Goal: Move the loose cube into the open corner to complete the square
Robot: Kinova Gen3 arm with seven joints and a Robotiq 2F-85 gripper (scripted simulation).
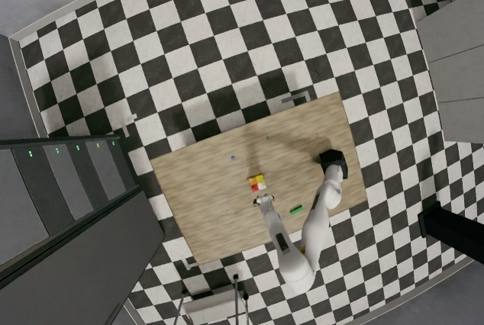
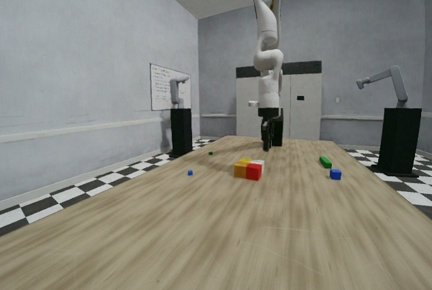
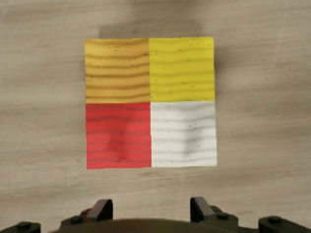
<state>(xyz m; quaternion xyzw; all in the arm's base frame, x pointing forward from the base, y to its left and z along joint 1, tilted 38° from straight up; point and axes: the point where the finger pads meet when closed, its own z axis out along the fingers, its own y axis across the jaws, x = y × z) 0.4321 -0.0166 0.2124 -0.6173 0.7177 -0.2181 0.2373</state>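
Right now the red cube is 100 mm below my hand, 50 mm to the right of it and 20 mm ahead of it. Also, from my hand: green block (270 mm to the left, 190 mm behind, 110 mm below).
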